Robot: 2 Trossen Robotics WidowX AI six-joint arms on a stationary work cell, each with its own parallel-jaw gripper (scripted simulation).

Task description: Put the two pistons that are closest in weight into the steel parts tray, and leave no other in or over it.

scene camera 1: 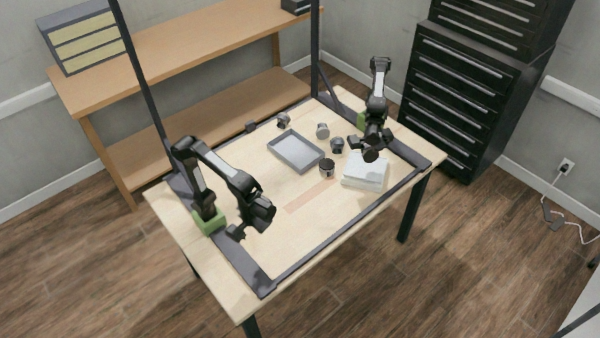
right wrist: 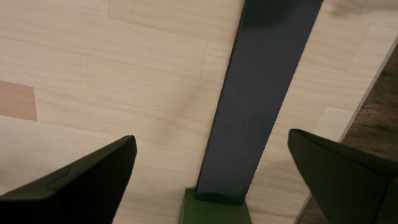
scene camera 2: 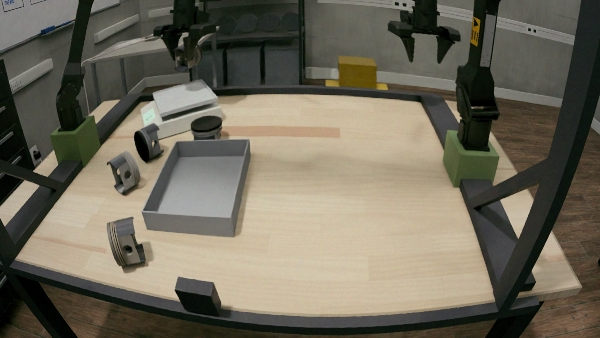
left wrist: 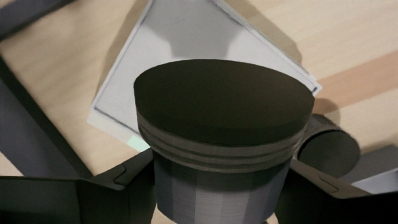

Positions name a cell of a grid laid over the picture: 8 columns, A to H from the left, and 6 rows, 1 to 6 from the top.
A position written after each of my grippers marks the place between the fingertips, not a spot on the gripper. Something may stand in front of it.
My right gripper shows in scene camera 1 (D5), in the right wrist view (E4) and in scene camera 2 (F2); in the left wrist view it is out of frame. A white scale shows in scene camera 1 (E4), in scene camera 2 (C3) and in the left wrist view (B4); in the right wrist view it is out of frame.
